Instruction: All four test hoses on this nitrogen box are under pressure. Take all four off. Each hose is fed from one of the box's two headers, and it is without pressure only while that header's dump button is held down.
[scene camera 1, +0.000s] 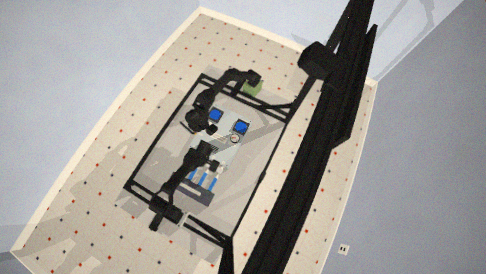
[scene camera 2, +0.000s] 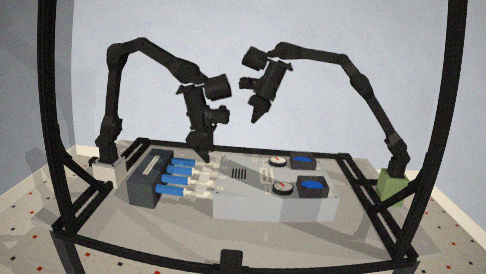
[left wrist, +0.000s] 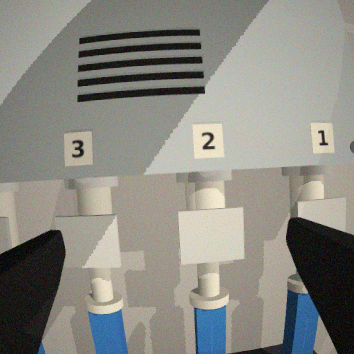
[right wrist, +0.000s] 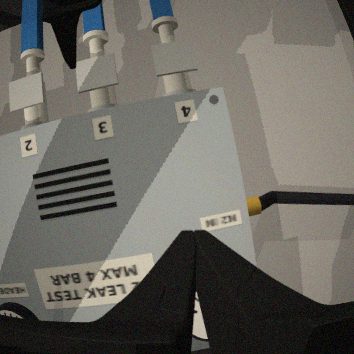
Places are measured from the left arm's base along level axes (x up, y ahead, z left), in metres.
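Pixels of known places: left gripper, fingertip midpoint: (scene camera 1: 206, 159) (scene camera 2: 210, 157) (left wrist: 176, 238) (right wrist: 18, 79); right gripper, fingertip midpoint: (scene camera 1: 200, 131) (scene camera 2: 252, 122) (right wrist: 192, 241); left arm's base, link origin: (scene camera 1: 176, 215) (scene camera 2: 108, 159); right arm's base, link origin: (scene camera 1: 253, 82) (scene camera 2: 395, 174).
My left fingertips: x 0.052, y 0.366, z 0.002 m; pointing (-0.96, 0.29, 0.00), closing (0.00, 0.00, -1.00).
Note:
For each thing: its top centre in the pictures, then the offset to it from my left fingertips. "spot": a spot on its surface instead.
- hose 1, surface spot: (left wrist: 298, 322) spot: dx -0.066, dy -0.086, dz -0.086 m
- hose 2, surface spot: (left wrist: 210, 330) (right wrist: 28, 35) spot: dx -0.066, dy -0.081, dz -0.022 m
- hose 3, surface spot: (left wrist: 107, 332) (right wrist: 89, 18) spot: dx -0.067, dy -0.080, dz +0.046 m
- hose 4, surface spot: (right wrist: 161, 7) spot: dx -0.067, dy -0.077, dz +0.118 m
- connector 2, surface spot: (left wrist: 211, 236) spot: dx -0.054, dy -0.013, dz -0.021 m
- dark block, surface spot: (scene camera 2: 142, 187) spot: dx -0.061, dy -0.180, dz -0.129 m
- black supply tube, surface spot: (right wrist: 310, 198) spot: dx -0.117, dy +0.141, dz +0.251 m
- yellow fitting, surface spot: (right wrist: 254, 206) spot: dx -0.082, dy +0.130, dz +0.171 m
The pale grey nitrogen box (scene camera 1: 228, 155) (scene camera 2: 272, 209) (left wrist: 280, 100) (right wrist: 200, 175) lies between the arms. White connectors join its numbered ports to blue hoses; hose 1 (left wrist: 298, 322), hose 2 (left wrist: 210, 330) (right wrist: 32, 25), hose 3 (left wrist: 107, 332) (right wrist: 93, 20) and hose 4 (right wrist: 161, 7) show in the wrist views. My left gripper (scene camera 2: 206, 159) (left wrist: 176, 238) is open above the connectors, with connector 2 (left wrist: 211, 236) in view between its fingertips. My right gripper (scene camera 2: 254, 120) (right wrist: 192, 241) is shut and empty, high above the box. Blue dump buttons (scene camera 1: 216, 114) (scene camera 1: 241, 126) (scene camera 2: 302, 160) (scene camera 2: 312, 185) are untouched.
Two gauges (scene camera 2: 277, 161) (scene camera 2: 283, 188) stand beside the buttons. A dark block (scene camera 1: 204, 197) (scene camera 2: 142, 187) is at the hoses' far ends. A black supply tube (right wrist: 310, 198) enters at a yellow fitting (right wrist: 254, 206). A black frame (scene camera 2: 150, 256) surrounds the work area.

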